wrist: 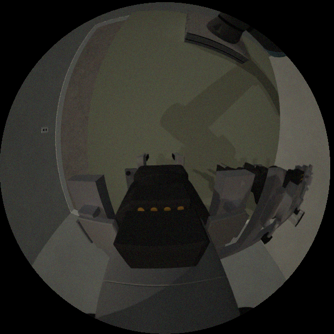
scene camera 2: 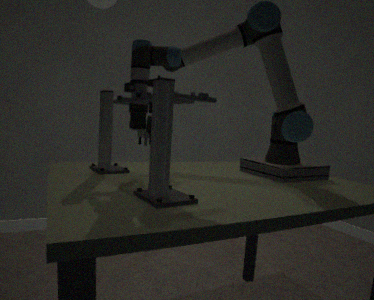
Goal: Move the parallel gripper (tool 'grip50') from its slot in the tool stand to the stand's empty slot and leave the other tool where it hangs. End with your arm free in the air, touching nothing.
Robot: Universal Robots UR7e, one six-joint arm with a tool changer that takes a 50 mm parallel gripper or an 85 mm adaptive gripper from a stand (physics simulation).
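Seen in the pictures: arm's base, origin of its link: (scene camera 2: 282,162).
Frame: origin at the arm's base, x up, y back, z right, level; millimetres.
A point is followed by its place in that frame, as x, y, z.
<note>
The parallel gripper (scene camera 2: 143,137) (wrist: 160,157) is on the end of my arm, hanging fingers down at the tool stand (scene camera 2: 161,145) @[85, -671, -253] (wrist: 231,192). Its black body fills the lower middle of the wrist view, between two grey fork arms of a slot. Its two fingertips are apart with nothing seen between them, so it is open. In the scene view its collar is about level with the stand's rail, at the side near the rear post. I cannot tell whether it rests on the fork. The other tool (wrist: 257,182) hangs to the right in the wrist view; in the scene view the front post mostly hides it.
The rear post (scene camera 2: 105,130) @[100, -729, 203] stands on its bolted foot beyond my gripper, the front post nearer the camera. Grey stand parts reach to the right edge of the wrist view. The arm's base plate (scene camera 2: 285,170) @[-13, -104, -125] (wrist: 215,48) is at the far side of the table (scene camera 2: 225,195) @[-62, -453, -235].
</note>
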